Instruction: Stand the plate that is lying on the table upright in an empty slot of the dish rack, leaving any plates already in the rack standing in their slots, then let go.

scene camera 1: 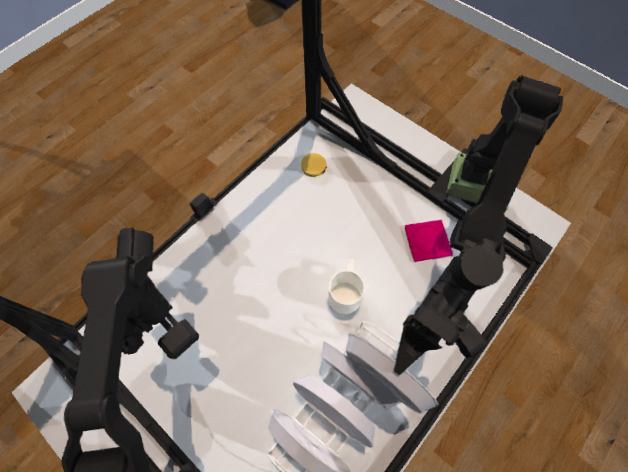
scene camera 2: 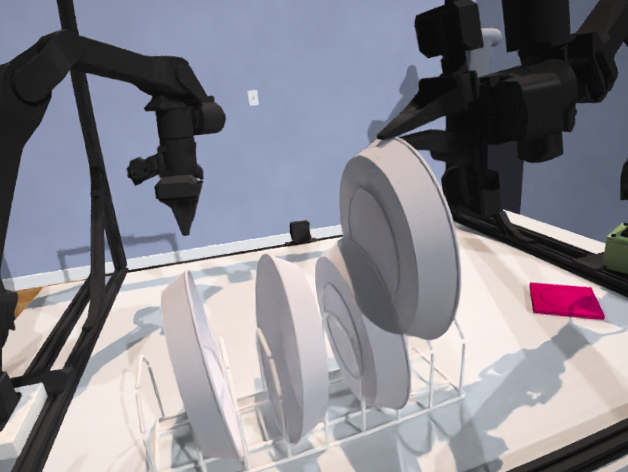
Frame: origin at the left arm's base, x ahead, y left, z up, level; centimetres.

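Where they show: left gripper, fingertip midpoint: (scene camera 1: 396, 372) (scene camera 2: 380, 142); right gripper, fingertip midpoint: (scene camera 1: 169, 322) (scene camera 2: 188, 227); left arm's base, link origin: (scene camera 1: 474, 172).
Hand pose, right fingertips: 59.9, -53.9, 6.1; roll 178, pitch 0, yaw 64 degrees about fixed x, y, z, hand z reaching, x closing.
Observation:
Things, the pixels of their centre, and the offset from my right fingertips, as dx, dy, dz. "spot": a spot on its surface instead.
- pale plate, body centre: (scene camera 2: 384, 242) (scene camera 1: 386, 375) -3.3, +43.1, +6.0
- wire dish rack, surface spot: (scene camera 2: 431, 375) spot: -6.7, +46.3, -9.0
- nearest standing plate, body centre: (scene camera 2: 352, 326) (scene camera 1: 357, 377) -2.6, +38.9, -4.3
- middle plate, body centre: (scene camera 2: 288, 344) (scene camera 1: 335, 408) +4.3, +36.6, -4.3
- leftmost plate, body centre: (scene camera 2: 200, 366) (scene camera 1: 307, 448) +12.7, +33.7, -4.3
- white mug, body centre: (scene camera 1: 346, 286) -21.5, +31.4, -9.2
- pink square, surface spot: (scene camera 2: 566, 300) (scene camera 1: 430, 242) spot: -40.5, +48.0, -13.2
- yellow disc, body centre: (scene camera 1: 313, 164) -53.8, +12.4, -13.4
A pale plate (scene camera 1: 416, 390) (scene camera 2: 431, 243) is upright but tilted, its lower edge over the right part of the wire dish rack (scene camera 2: 431, 375) in scene camera 2. My left gripper (scene camera 1: 398, 371) (scene camera 2: 384, 137) is shut on this plate's top rim. The held plate overlaps the nearest standing plate (scene camera 1: 332, 357) (scene camera 2: 388, 365) in view; I cannot tell whether they touch. A middle plate (scene camera 1: 335, 411) (scene camera 2: 309, 355) and a leftmost plate (scene camera 1: 304, 441) (scene camera 2: 190, 365) also stand leaning in the rack. My right gripper (scene camera 2: 186, 232) is open and empty, pointing down, well away from the rack.
A white mug (scene camera 1: 345, 294) stands near the rack in scene camera 1. A pink square (scene camera 1: 427, 240) (scene camera 2: 566, 300) lies beside the left arm. A yellow disc (scene camera 1: 313, 164) lies near the far corner. A green block (scene camera 1: 464, 190) (scene camera 2: 616, 248) is by the left arm's base. Black frame rails edge the table.

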